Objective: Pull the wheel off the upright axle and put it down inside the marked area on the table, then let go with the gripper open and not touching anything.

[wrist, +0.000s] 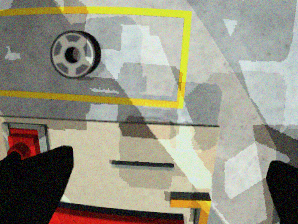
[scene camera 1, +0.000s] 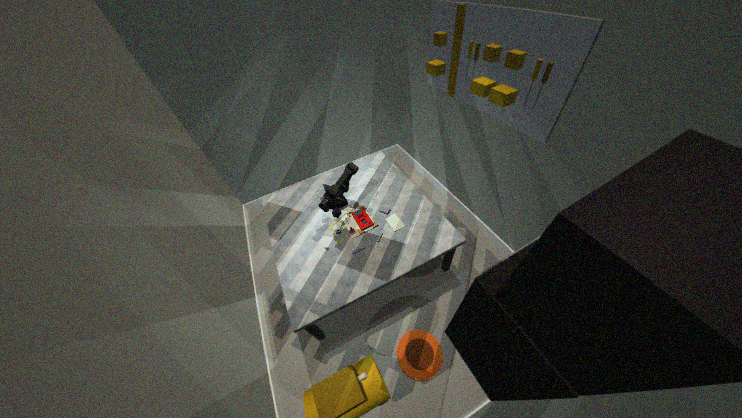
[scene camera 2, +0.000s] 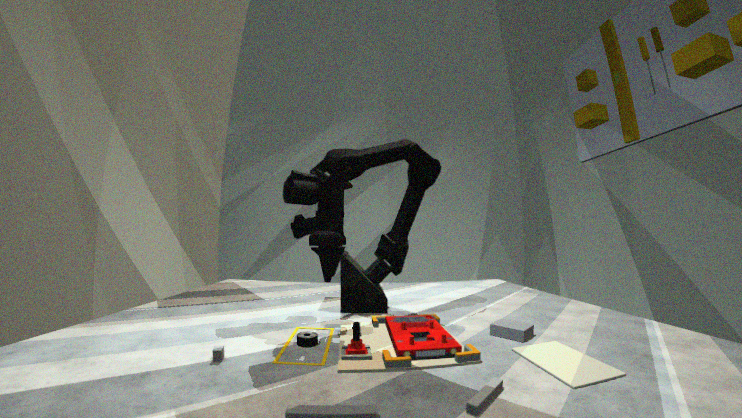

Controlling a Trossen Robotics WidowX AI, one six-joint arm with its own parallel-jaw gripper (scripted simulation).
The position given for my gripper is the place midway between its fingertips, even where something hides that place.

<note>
My gripper (scene camera 2: 329,279) is open, with nothing in its grasp. Also in view: a red board (scene camera 2: 406,333) and a pale sheet (scene camera 2: 577,370).
My gripper shows as well in the wrist view (wrist: 172,164). The wrist view misses the pale sheet: it is out of frame.
</note>
